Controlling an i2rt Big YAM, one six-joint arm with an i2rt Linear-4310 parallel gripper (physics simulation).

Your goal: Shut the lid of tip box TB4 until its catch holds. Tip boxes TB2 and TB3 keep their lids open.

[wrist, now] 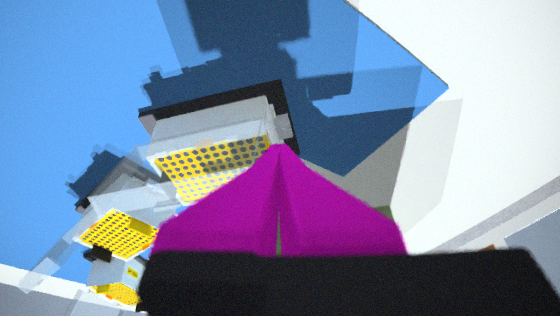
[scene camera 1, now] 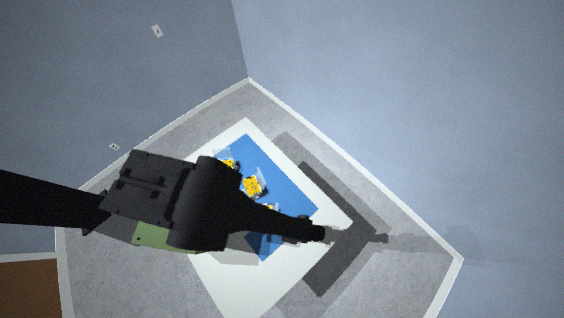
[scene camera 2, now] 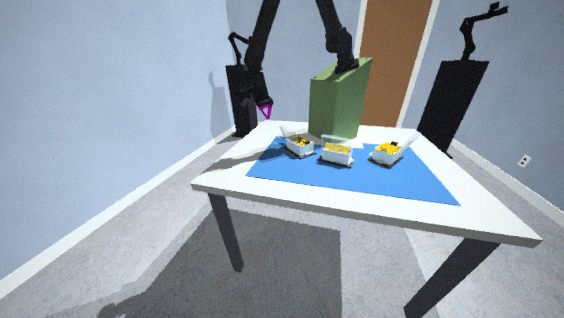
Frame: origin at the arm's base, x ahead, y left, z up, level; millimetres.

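Seen in the pictures: gripper, fingertip midpoint: (wrist: 278,157) (scene camera 2: 268,118); arm's base at its link origin: (scene camera 2: 347,67).
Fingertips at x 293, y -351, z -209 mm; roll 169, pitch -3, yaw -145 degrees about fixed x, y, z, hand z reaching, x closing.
Offsets run from my fingertips to a thing's top centre. "*": to the spot under its first point. Level surfaces: height alone.
Three white tip boxes with yellow racks and clear open lids stand on the blue mat @(180 mm down) (scene camera 1: 295,192) (scene camera 2: 400,185) (wrist: 60,100). The left box @(* 110 mm down, 37 mm ahead, 163 mm left) (scene camera 2: 300,146) has its lid @(* 46 mm down, 32 mm ahead, 104 mm left) (scene camera 2: 287,131) tilted back; this box is nearest in the wrist view (wrist: 210,122), and the arm partly hides it in scene camera 1. The middle box (scene camera 1: 251,186) (scene camera 2: 337,154) and right box @(114 mm down, 57 mm back, 564 mm left) (scene camera 1: 228,163) (scene camera 2: 388,154) are also open. Labels are unreadable, so I cannot tell which is TB4. My magenta gripper (scene camera 2: 268,116) (wrist: 278,157) is shut and empty, raised behind and left of the left box in scene camera 2.
The green pedestal (scene camera 1: 152,236) (scene camera 2: 335,105) stands behind the white table @(183 mm down) (scene camera 1: 230,292) (scene camera 2: 350,207). My black arm (scene camera 1: 210,200) reaches over the table. Two black pedestals (scene camera 2: 452,100) (scene camera 2: 243,92) with small arms stand farther back. Shadows cross the mat around the nearest box.
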